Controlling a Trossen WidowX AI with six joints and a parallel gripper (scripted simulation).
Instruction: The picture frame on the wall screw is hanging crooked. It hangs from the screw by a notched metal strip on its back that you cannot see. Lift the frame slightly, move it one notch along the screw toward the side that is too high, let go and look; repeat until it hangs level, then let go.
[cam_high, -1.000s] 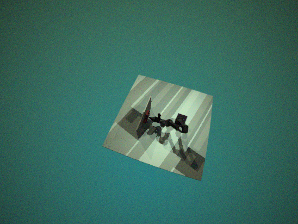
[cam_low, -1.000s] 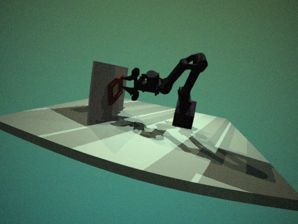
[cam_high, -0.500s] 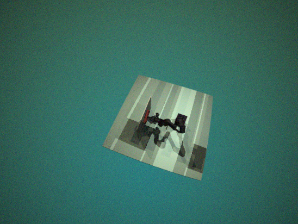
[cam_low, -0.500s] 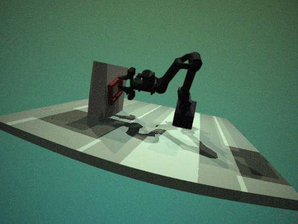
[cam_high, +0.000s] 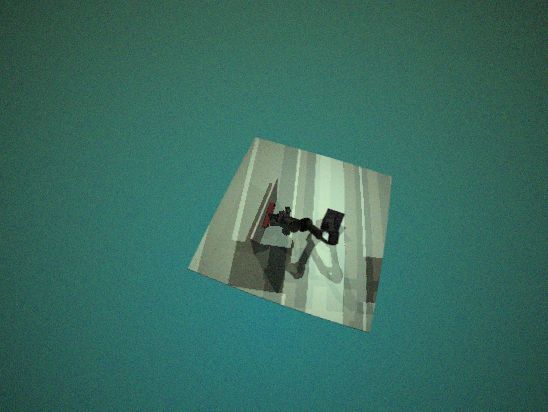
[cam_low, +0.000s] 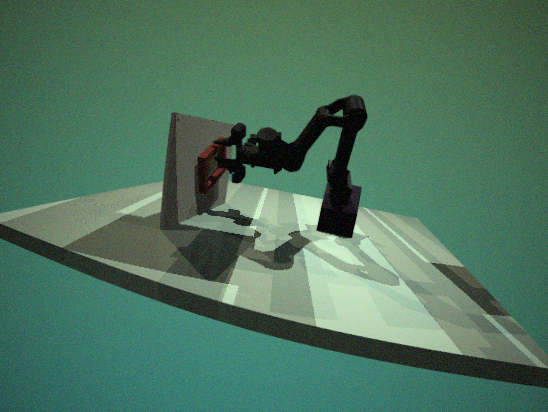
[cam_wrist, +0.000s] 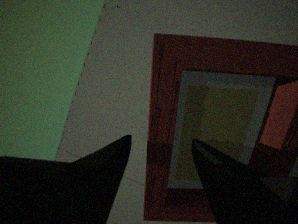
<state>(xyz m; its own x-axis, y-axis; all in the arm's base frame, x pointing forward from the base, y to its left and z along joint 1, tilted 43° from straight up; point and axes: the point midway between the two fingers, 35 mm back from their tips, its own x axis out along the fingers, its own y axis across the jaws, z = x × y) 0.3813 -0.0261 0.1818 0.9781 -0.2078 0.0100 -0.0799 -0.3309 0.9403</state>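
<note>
My gripper tip is now 1 cm short of the red picture frame, 2 cm to the left of it and 5 cm above it. Round my gripper tip: grey wall panel 2 cm ahead, 1 cm to the right, 6 cm below.
</note>
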